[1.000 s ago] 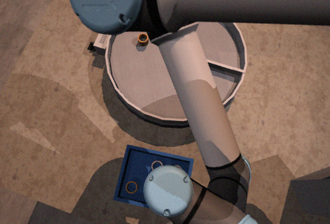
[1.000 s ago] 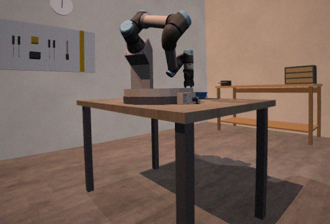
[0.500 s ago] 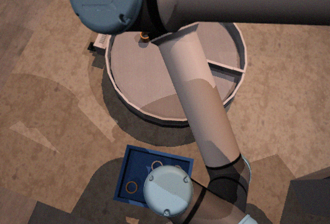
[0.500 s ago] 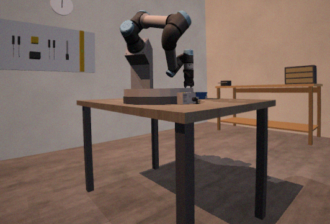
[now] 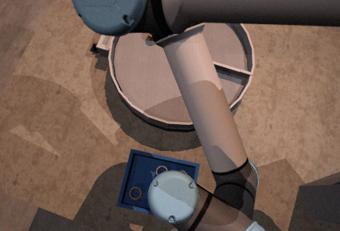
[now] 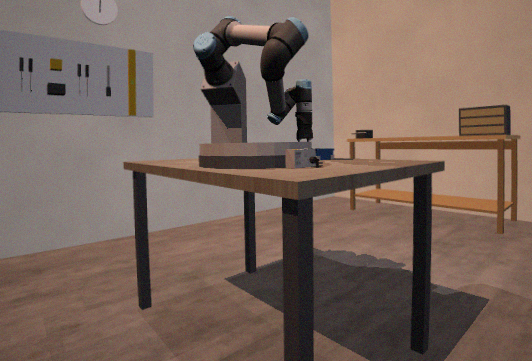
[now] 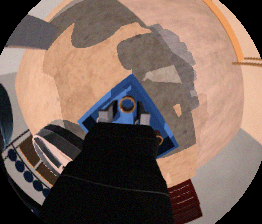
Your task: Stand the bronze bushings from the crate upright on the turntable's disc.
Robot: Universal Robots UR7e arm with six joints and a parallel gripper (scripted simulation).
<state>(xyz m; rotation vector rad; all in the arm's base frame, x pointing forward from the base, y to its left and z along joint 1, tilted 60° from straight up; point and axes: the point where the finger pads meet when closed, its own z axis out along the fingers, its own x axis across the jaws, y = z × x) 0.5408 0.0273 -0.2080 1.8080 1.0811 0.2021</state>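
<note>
Now: the blue crate 5 cm ahead of my hand, 4 cm to the right of it and 3 cm below it. The rest, counted from my hand: turntable disc: 40 cm to the right, 3 cm ahead.
</note>
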